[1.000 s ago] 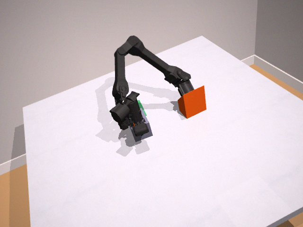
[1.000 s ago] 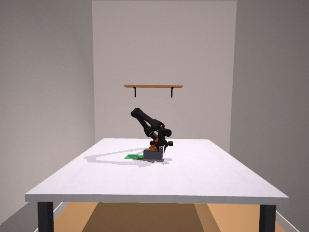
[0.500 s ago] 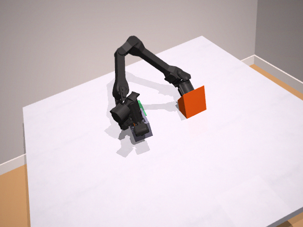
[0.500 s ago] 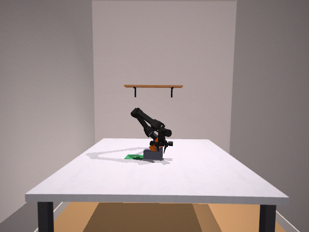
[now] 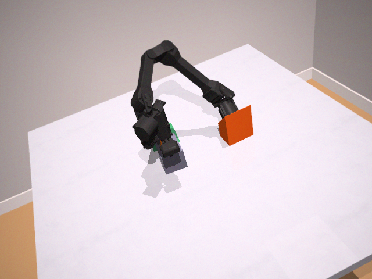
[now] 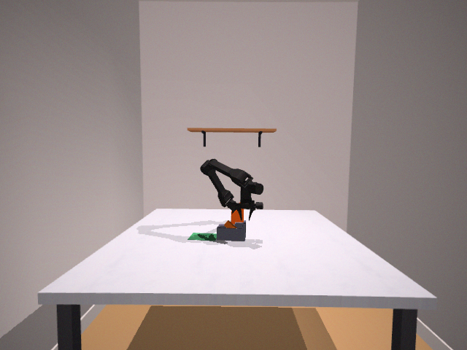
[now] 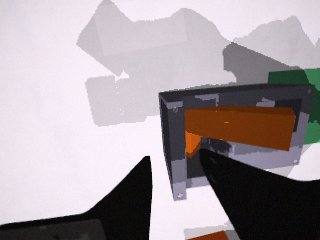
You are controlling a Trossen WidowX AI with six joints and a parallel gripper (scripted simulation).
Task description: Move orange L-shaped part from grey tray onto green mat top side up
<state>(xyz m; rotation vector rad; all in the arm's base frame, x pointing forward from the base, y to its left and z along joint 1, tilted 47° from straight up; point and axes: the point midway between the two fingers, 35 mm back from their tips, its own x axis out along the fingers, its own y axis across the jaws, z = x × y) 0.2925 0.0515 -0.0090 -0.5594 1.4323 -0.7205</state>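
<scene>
My gripper tip is 6 cm above the orange L-shaped part, 5 cm to the left of it and 1 cm past it. The rest, counted from my gripper tip: green mat 23 cm to the right, 11 cm below, 3 cm behind.
</scene>
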